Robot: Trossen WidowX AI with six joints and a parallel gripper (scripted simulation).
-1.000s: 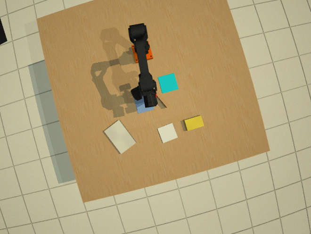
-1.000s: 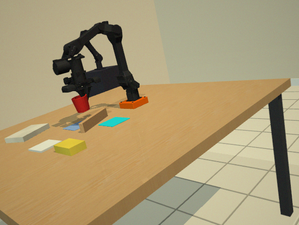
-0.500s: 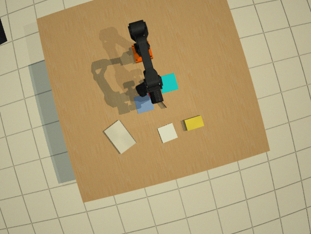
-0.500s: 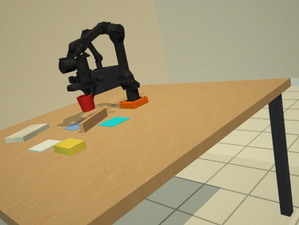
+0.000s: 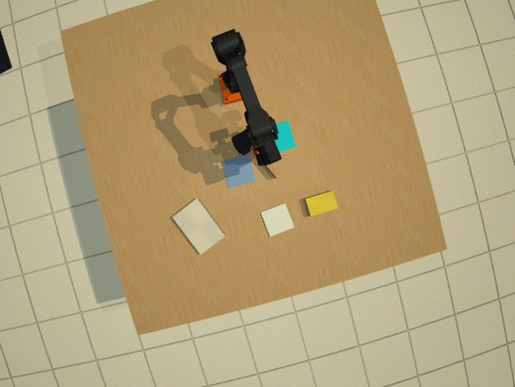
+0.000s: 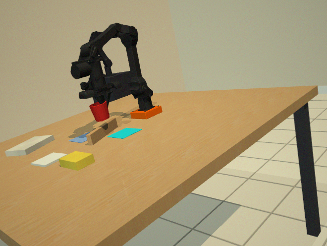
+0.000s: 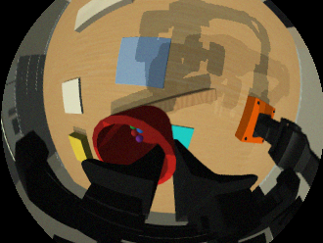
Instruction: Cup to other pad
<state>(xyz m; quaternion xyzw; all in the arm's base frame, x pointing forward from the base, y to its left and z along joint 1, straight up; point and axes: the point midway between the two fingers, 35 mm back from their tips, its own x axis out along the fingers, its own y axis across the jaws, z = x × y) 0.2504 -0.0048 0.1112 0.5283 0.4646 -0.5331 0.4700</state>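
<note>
Right now the wooden bar is 10 cm below my gripper tip, 3 cm ahead of it and 2 cm to the right of it. Also, from my gripper tip: red cup (3 cm ahead); then blue pad (12 cm below, 11 cm to the right, 6 cm ahead); then white tile (29 cm ahead, 11 cm below, 5 cm to the right).
</note>
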